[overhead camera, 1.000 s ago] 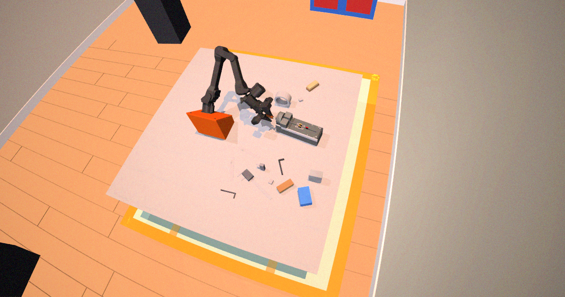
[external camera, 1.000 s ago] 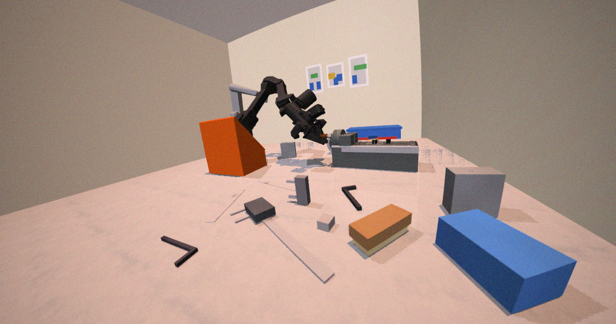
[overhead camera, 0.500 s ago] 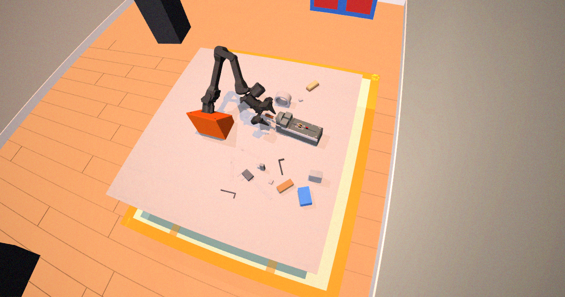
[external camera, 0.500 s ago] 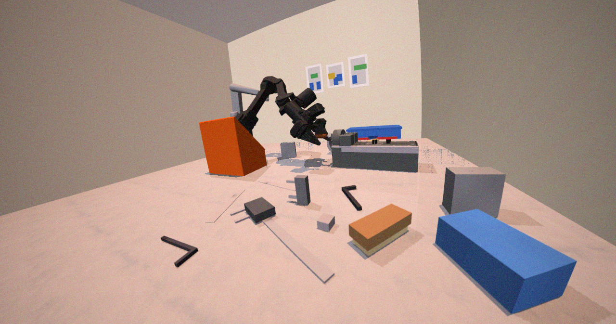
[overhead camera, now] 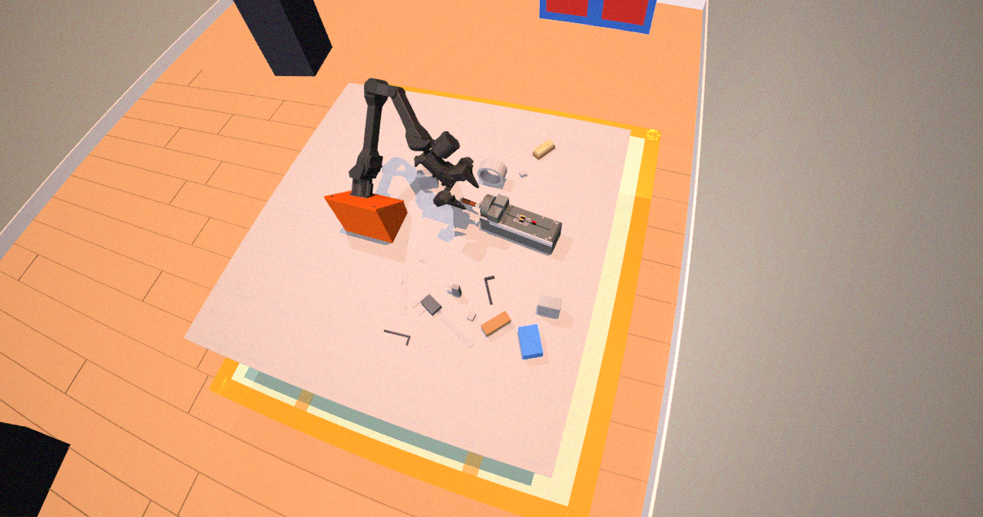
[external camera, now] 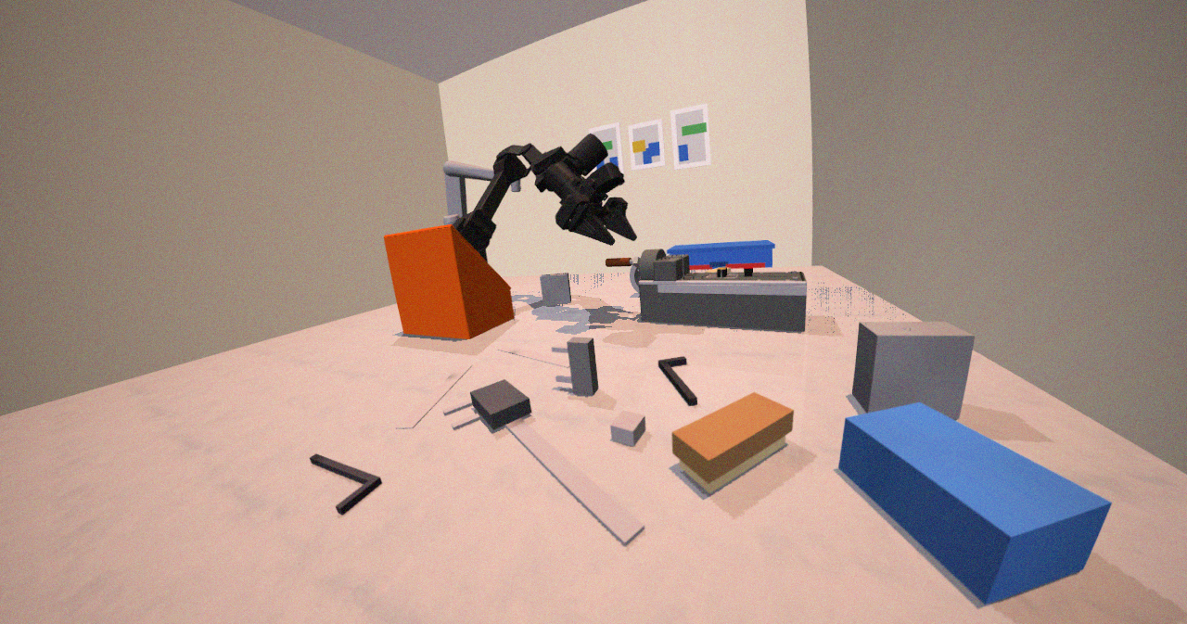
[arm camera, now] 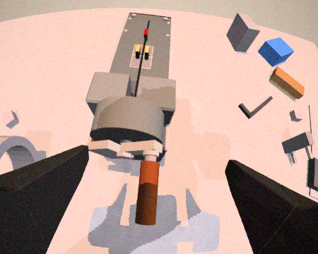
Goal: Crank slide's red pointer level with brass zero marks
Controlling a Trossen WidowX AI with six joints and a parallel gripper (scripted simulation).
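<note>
The crank handle is 20 mm behind my gripper tip, 10 mm to the left of it and 40 mm below it. The rest, counted from my gripper tip: red pointer (210 mm ahead, 30 mm to the right, 60 mm below); then blue block (240 mm ahead, 410 mm to the right, 130 mm below).
</note>
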